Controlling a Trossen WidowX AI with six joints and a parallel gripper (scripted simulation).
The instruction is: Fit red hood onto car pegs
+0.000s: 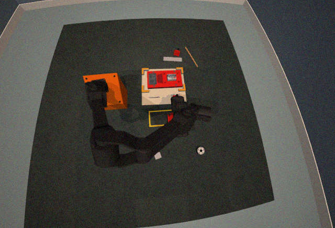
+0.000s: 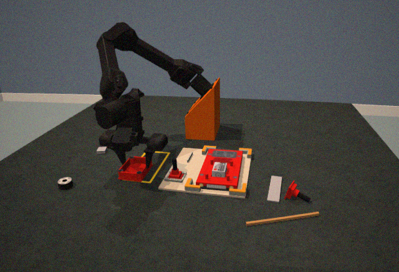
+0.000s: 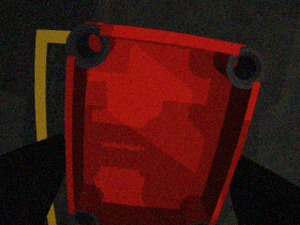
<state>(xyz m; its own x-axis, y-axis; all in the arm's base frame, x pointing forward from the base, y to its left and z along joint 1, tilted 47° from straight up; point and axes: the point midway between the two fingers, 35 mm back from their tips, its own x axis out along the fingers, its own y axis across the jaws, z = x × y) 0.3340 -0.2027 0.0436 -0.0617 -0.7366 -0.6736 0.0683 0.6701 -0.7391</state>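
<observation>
Now: gripper tip 10 mm above the red hood. The rest, counted from my gripper tip: grey engine block: 250 mm to the left, 10 mm ahead; then wooden stick: 400 mm to the left, 170 mm ahead, 20 mm below; then white bar: 390 mm to the left, 50 mm ahead, 20 mm below.
</observation>
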